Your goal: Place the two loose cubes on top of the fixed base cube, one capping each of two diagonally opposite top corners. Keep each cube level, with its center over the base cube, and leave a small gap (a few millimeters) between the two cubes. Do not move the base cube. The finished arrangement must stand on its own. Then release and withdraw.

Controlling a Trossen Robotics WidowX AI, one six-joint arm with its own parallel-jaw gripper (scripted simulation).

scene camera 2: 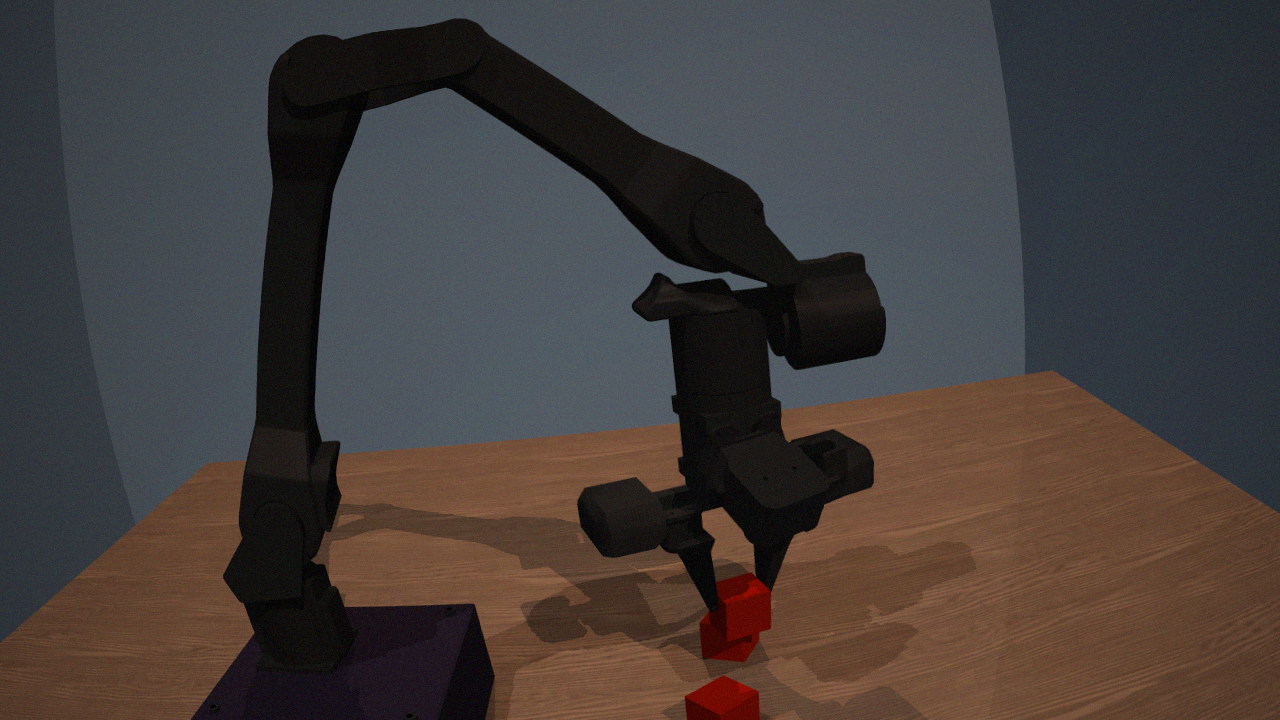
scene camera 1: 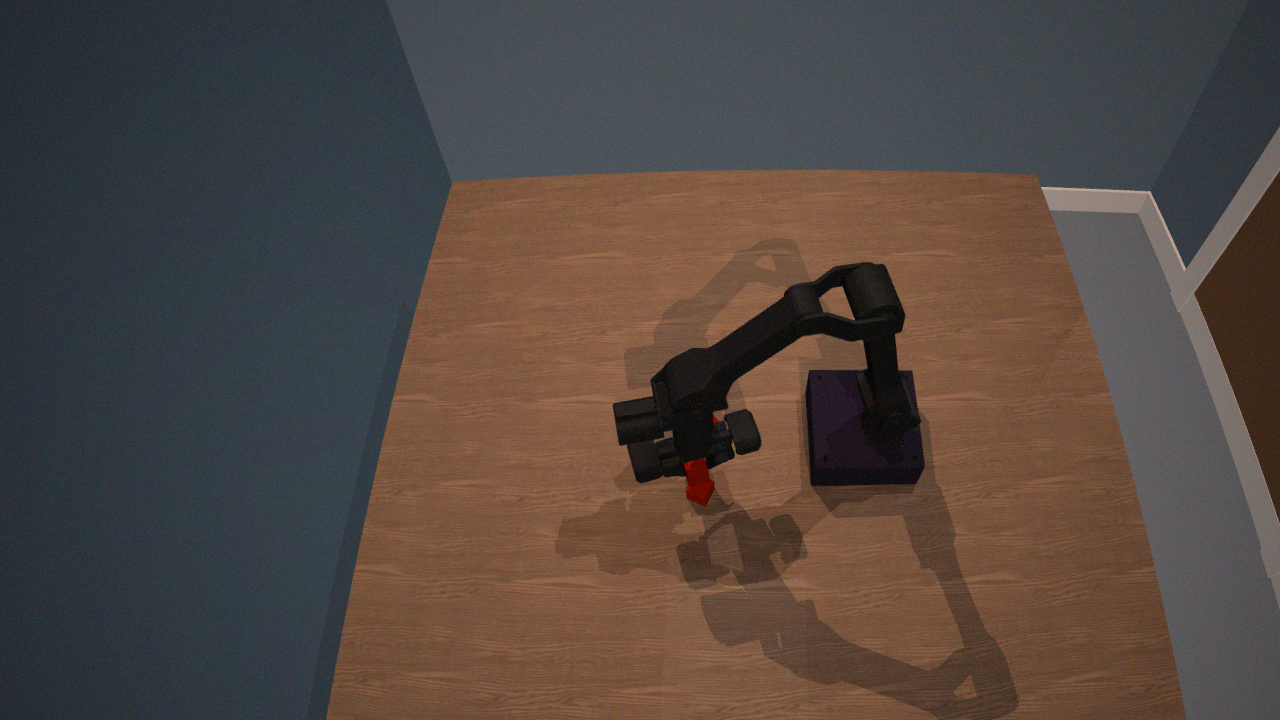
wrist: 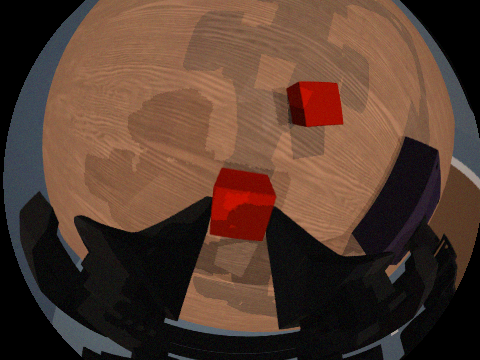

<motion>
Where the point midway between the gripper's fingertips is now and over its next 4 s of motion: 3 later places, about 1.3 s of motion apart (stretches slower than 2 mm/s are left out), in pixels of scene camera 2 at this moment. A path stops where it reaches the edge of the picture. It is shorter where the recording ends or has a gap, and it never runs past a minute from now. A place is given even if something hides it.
The gripper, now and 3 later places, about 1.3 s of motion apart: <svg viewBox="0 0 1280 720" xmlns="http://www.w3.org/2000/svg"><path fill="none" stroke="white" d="M738 602L726 574L725 682L724 670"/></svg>
</motion>
